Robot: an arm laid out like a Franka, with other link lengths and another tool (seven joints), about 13 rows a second.
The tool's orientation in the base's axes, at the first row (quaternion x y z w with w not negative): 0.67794, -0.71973, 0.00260, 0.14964
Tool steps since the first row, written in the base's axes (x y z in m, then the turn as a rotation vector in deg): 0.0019, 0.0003, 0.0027, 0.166, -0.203, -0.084; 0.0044, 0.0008, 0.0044, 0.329, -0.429, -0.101; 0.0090, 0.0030, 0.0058, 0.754, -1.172, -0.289; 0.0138, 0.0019, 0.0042, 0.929, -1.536, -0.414; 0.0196, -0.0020, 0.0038, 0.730, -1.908, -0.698; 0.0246, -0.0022, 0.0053, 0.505, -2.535, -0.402; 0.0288, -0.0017, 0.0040, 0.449, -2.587, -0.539; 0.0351, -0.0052, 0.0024, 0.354, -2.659, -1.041; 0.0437, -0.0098, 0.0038, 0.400, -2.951, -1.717; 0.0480, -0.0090, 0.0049, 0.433, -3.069, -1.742; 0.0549, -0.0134, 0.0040, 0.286, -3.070, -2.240
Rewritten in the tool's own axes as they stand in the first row. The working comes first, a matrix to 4 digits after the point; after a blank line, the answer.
The tool's axes in the first row as the columns of a matrix, in the base's axes (used below as rounded here):
-0.0360, -0.9766, -0.2119
-0.9751, 0.0808, -0.2066
0.2189, 0.1991, -0.9552

0.0002, -0.0013, -0.0030, 0.174, -0.195, 0.087; 0.0000, -0.0034, -0.0053, 0.384, -0.376, 0.115; -0.0020, -0.0074, -0.0081, 1.052, -0.889, 0.358; -0.0014, -0.0125, -0.0073, 1.374, -1.114, 0.516; 0.0021, -0.0185, -0.0074, 1.681, -1.006, 0.906; 0.0024, -0.0231, -0.0098, 2.366, -0.778, 0.801; 0.0015, -0.0275, -0.0096, 2.388, -0.755, 0.954; 0.0043, -0.0342, -0.0087, 2.352, -0.768, 1.469; 0.0088, -0.0427, -0.0109, 2.487, -0.971, 2.165; 0.0081, -0.0466, -0.0130, 2.596, -1.018, 2.206; 0.0120, -0.0539, -0.0127, 2.493, -0.973, 2.713
